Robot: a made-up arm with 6 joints.
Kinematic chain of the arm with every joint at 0, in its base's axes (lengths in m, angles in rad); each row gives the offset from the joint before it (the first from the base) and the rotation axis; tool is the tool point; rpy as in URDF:
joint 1: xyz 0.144 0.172 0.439 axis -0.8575 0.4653 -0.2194
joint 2: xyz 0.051 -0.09 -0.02 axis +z
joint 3: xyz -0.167 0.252 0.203 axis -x
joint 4: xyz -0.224 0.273 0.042 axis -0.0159 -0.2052 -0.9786
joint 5: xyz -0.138 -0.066 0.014 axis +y
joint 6: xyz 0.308 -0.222 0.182 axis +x
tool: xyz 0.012 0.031 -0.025 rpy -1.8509 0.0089 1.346
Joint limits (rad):
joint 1: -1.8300..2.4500
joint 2: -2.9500..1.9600
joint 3: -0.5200..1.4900
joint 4: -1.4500..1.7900
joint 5: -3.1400..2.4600
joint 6: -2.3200..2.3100
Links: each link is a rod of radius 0.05 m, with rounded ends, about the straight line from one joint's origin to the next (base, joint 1, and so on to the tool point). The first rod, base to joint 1, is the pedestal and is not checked.
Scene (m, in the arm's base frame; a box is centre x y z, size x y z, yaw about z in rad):
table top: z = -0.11
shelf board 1: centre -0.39 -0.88 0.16 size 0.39 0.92 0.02 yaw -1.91
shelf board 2: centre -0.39 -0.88 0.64 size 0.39 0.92 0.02 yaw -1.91
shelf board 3: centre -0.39 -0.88 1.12 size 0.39 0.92 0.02 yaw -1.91
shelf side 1: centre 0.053 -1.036 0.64 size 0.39 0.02 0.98 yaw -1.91
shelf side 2: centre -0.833 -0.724 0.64 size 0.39 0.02 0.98 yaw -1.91
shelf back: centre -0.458 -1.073 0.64 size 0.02 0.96 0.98 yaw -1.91
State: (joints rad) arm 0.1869 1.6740 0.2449 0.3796 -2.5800 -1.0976
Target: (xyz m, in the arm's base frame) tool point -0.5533 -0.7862 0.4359
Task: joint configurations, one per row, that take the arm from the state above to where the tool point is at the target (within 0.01 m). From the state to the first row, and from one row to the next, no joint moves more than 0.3 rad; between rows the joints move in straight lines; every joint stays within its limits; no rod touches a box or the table.
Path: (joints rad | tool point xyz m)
1: 0.1821 1.5834 0.2236 0.1745 -2.6484 -1.1008 | -0.1344 -0.7840 0.8477
2: 0.1773 1.4929 0.2024 -0.0306 -2.7169 -1.1040 | -0.1073 -0.7082 0.8479
3: 0.1726 1.4023 0.1811 -0.2356 -2.7853 -1.1071 | -0.0784 -0.6247 0.8381
4: 0.0029 1.1182 0.1776 -0.2027 -2.9626 -1.1119 | -0.2825 -0.5792 0.6341
5: -0.1668 0.8340 0.1740 -0.1698 -3.1400 -1.1167 | -0.4317 -0.4418 0.4359
6: -0.1489 0.9823 0.1944 0.0654 -2.9979 -1.1128 | -0.4851 -0.5434 0.4415
7: -0.1311 1.1306 0.2148 0.3006 -2.8558 -1.1090 | -0.5243 -0.6351 0.4421
8: -0.1132 1.2789 0.2351 0.5358 -2.7137 -1.1051 | -0.5473 -0.7162 0.4395
9: -0.0953 1.4272 0.2555 0.7710 -2.5717 -1.1012 | -0.5533 -0.7862 0.4359

